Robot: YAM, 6 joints.
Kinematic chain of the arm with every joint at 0, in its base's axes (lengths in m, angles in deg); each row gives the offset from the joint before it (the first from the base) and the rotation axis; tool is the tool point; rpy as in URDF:
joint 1: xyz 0 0 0.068 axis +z
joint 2: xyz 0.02 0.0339 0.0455 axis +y
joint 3: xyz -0.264 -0.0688 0 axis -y
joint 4: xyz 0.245 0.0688 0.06 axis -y
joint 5: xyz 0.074 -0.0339 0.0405 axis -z
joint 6: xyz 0.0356 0 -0.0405 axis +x
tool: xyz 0 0 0 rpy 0 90 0
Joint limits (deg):
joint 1: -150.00..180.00
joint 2: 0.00..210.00
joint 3: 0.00..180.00
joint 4: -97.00..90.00
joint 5: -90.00..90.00
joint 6: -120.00..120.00
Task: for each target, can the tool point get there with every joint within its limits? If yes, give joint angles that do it. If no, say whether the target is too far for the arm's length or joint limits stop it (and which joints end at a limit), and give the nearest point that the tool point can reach.
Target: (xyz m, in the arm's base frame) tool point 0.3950 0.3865 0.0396
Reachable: yes | joints 47.96 158.05 112.47 16.90 76.13 58.35
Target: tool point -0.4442 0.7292 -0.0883
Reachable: no: too far | nearest point -0.3269 0.5366 -0.0337 | short by 0.232 m
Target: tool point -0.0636 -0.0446 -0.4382
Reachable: no: joint limits stop it (at a limit: joint 2) | nearest point -0.0918 -0.0644 -0.3536 | short by 0.091 m
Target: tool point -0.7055 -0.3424 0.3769
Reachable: no: too far | nearest point -0.5331 -0.2975 0.3175 | short by 0.188 m
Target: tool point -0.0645 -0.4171 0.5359
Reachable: yes | joints -100.17 133.10 148.15 74.66 -16.61 -31.80
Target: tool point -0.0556 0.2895 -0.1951
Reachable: yes | joints 98.10 189.39 112.21 -80.80 -23.62 -39.62
